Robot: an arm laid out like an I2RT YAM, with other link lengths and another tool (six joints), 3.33 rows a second.
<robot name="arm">
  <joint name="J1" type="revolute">
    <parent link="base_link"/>
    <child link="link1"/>
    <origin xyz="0 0 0.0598" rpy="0 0 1.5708"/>
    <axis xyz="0 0 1"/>
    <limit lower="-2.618" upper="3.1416"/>
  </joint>
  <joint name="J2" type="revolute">
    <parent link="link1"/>
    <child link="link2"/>
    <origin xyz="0.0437 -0.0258 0.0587" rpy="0 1.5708 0"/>
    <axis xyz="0 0 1"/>
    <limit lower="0" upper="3.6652"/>
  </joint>
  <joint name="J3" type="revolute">
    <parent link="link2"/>
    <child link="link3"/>
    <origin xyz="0 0.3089 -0.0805" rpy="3.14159 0 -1.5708"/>
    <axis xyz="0 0 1"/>
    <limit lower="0" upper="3.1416"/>
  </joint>
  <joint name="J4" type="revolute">
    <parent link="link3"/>
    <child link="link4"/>
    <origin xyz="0.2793 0.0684 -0.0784" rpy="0 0 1.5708"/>
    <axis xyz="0 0 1"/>
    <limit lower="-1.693" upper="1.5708"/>
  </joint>
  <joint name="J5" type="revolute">
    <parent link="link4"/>
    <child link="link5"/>
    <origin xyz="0.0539 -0.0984 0.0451" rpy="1.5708 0 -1.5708"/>
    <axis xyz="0 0 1"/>
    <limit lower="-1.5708" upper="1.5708"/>
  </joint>
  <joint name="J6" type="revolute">
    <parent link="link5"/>
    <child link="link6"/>
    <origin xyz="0.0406 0 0.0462" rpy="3.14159 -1.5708 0"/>
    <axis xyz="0 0 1"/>
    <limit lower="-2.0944" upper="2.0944"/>
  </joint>
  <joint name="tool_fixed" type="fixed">
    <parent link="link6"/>
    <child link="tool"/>
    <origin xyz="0.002 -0.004 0.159" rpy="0.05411 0 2.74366"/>
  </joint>
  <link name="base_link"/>
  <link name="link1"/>
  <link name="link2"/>
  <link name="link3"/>
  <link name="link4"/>
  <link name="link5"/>
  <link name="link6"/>
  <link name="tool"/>
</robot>
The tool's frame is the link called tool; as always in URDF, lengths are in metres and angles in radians.
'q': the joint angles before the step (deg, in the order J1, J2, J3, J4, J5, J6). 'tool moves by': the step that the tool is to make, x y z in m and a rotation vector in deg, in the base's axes. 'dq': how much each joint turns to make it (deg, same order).
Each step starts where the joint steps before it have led.
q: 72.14, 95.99, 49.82, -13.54, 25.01, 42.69
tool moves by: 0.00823, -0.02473, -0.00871, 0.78, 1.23, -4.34
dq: -2.16, -1.71, -3.40, 0.82, -0.15, 2.86
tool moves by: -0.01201, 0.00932, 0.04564, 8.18, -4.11, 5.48
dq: 1.38, -9.68, -5.75, 6.96, -1.38, -4.42
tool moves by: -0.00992, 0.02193, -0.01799, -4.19, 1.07, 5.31
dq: 1.15, 5.55, 3.73, -1.09, -2.39, -3.69
